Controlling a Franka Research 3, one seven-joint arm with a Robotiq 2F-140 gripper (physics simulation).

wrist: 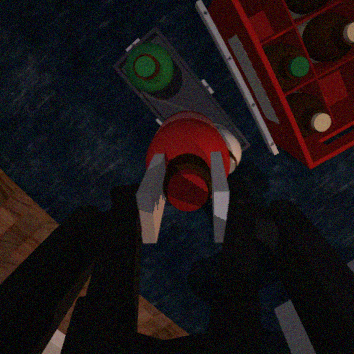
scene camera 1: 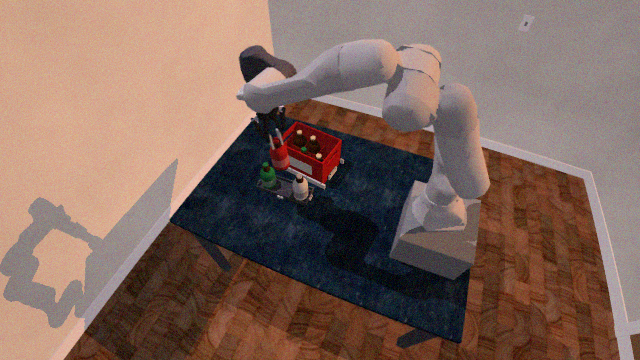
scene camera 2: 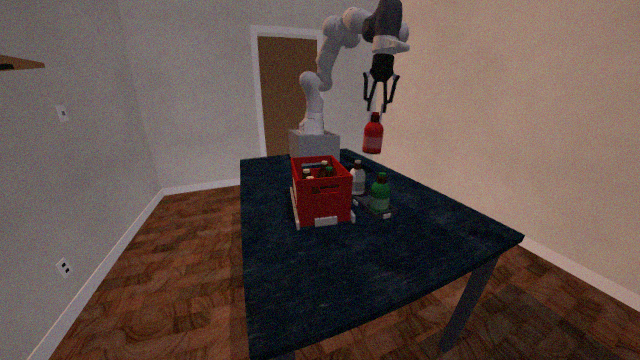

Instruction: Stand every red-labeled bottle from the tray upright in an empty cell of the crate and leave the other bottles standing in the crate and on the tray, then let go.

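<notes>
My gripper [scene camera 1: 275, 140] [scene camera 2: 376, 113] [wrist: 187, 171] is shut on the neck of the red bottle [scene camera 1: 280, 157] [scene camera 2: 373, 138] [wrist: 185, 132]. The bottle hangs about upright, well above the table and beside the crate. The tray [scene camera 1: 285, 189] [wrist: 200, 105] holds a green bottle [scene camera 1: 268, 178] [scene camera 2: 380, 196] [wrist: 162, 67] at one end and a white bottle [scene camera 1: 300, 189] [scene camera 2: 358, 182] [wrist: 235, 151] at the other, both upright. The red crate [scene camera 1: 334, 159] [scene camera 2: 325, 206] holds several bottles with cream or green caps. Two cells with bare red floor show in the wrist view; part of the crate is cut off there.
A pale rail [wrist: 240, 77] runs along the crate's foot on the tray side. The dark blue table [scene camera 1: 240, 230] [scene camera 2: 320, 280] carries crate and tray. The robot's pedestal [scene camera 1: 435, 250] [scene camera 2: 315, 145] stands at the far end from the crate. A wall is near the tray's side.
</notes>
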